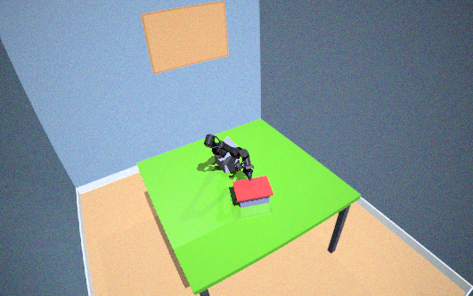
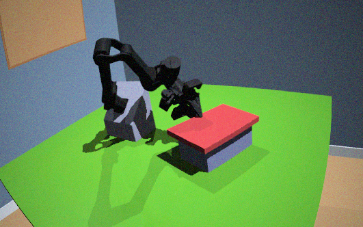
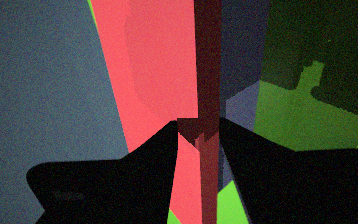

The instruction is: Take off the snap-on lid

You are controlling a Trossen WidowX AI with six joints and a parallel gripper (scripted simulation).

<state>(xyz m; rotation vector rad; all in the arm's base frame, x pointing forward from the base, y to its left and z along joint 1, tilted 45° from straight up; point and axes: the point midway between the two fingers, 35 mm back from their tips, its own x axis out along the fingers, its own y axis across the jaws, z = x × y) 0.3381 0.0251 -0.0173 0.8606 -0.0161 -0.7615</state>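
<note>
My gripper tip is now 7 cm short of the red lid and 2 cm to the left of it. The rest, counted from my gripper tip: grey-blue storage box 7 cm ahead, 2 cm to the right, 5 cm below.
</note>
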